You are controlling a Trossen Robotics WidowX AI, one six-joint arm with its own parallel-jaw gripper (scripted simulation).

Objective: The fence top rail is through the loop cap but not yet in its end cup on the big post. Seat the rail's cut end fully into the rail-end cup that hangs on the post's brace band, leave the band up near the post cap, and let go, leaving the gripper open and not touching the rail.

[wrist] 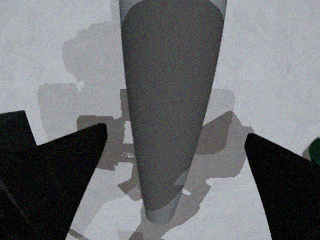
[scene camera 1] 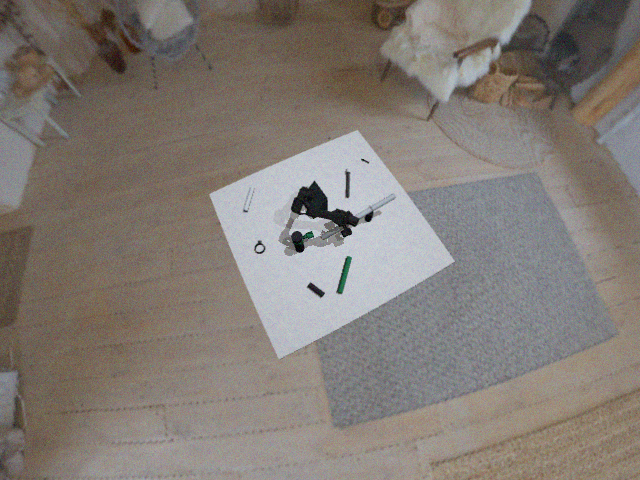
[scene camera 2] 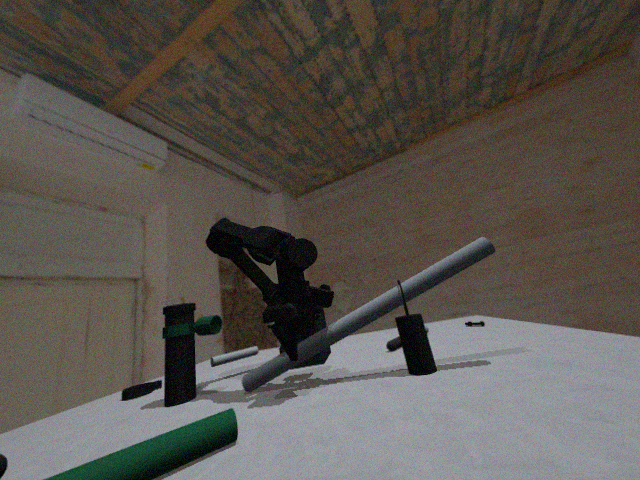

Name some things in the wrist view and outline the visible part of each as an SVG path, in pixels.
The gripper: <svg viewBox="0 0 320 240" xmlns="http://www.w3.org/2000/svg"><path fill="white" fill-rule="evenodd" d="M249 133L247 139L245 139L244 149L245 153L247 153L253 179L255 179L257 189L259 189L261 201L263 201L261 204L263 204L265 217L267 217L272 240L320 240L320 165L304 159L303 156L296 155L295 152L288 151L288 149L265 139L265 137L256 135L256 133ZM107 125L91 125L91 127L85 127L80 129L80 131L71 133L71 135L61 136L57 140L53 139L49 143L23 149L21 152L9 152L7 149L4 151L3 148L0 148L0 240L67 239L67 233L69 228L71 228L77 207L80 207L79 204L81 199L83 199L85 189L88 188L89 180L91 180L93 172L96 171L96 165L100 163L100 157L103 155L105 141L108 139Z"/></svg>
A grey top rail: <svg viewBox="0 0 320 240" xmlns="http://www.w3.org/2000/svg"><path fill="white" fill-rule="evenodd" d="M227 0L120 0L121 45L123 45L125 87L127 87L129 116L131 116L141 196L143 196L145 216L147 216L149 223L155 225L167 224L168 221L173 219L177 204L179 204L181 192L183 192L185 180L187 180L189 168L191 168L193 155L195 155L197 140L199 140L201 127L203 127L205 113L207 113L213 77L215 77L217 61L219 61L217 57L220 55L220 43L223 40L221 36L223 36Z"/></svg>
